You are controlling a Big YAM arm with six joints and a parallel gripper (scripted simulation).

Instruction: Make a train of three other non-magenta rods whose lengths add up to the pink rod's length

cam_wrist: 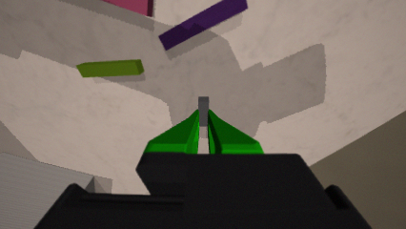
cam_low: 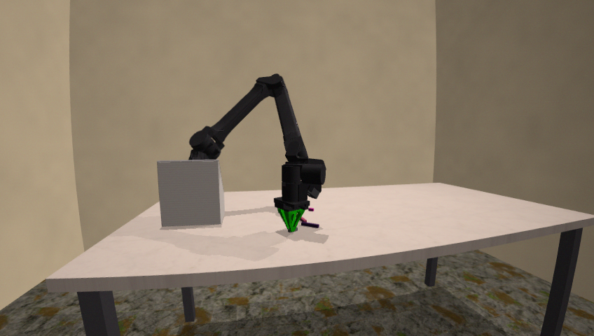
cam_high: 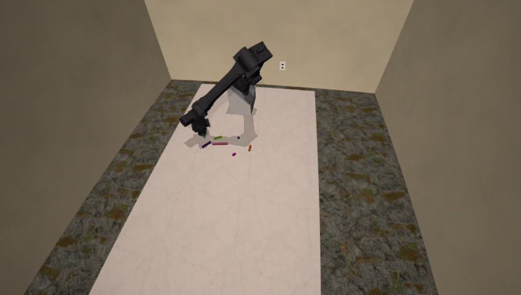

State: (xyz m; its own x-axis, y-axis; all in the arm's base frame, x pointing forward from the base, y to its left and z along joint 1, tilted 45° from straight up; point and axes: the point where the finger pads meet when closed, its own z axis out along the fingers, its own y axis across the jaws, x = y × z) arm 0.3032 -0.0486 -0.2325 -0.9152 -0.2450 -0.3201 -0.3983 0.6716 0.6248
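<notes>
Right now the blue rod is 10 mm ahead of my hand, 220 mm to the left of it and 10 mm below it. Also, from my hand: purple rod (70 mm ahead, 30 mm to the left, 10 mm below); then grey rod (10 mm ahead); then lime rod (10 mm ahead, 90 mm to the left, 10 mm below).
</notes>
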